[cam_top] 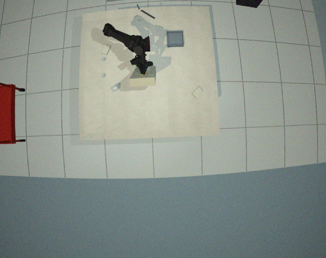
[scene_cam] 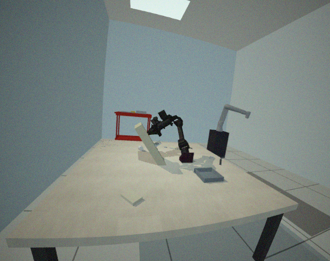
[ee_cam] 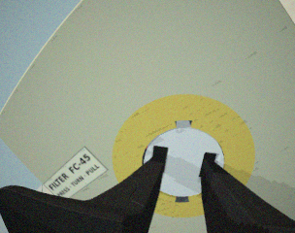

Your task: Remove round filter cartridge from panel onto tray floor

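Right now the filter cartridge is 10 mm below my gripper tip and 10 mm ahead of it. Also, from my gripper tip: service panel: 80 mm below, 30 mm behind; then grey tray: 440 mm behind, 250 mm to the left, 220 mm below.
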